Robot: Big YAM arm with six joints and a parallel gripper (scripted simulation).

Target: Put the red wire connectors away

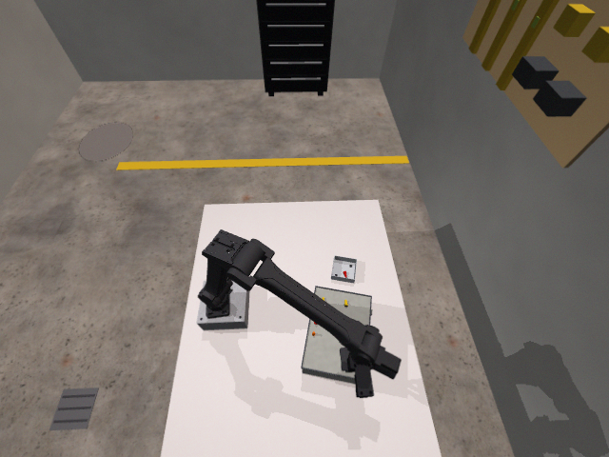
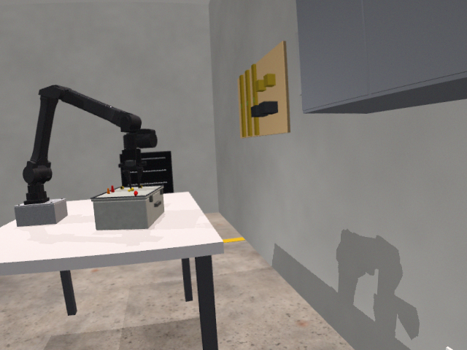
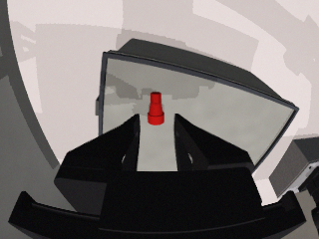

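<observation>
Right now my hand is 10 mm past the grey tool case, 120 mm to the right of it and 70 mm above it. Also, from my hand: orange connector 110 mm behind, 120 mm to the left, 20 mm below.
</observation>
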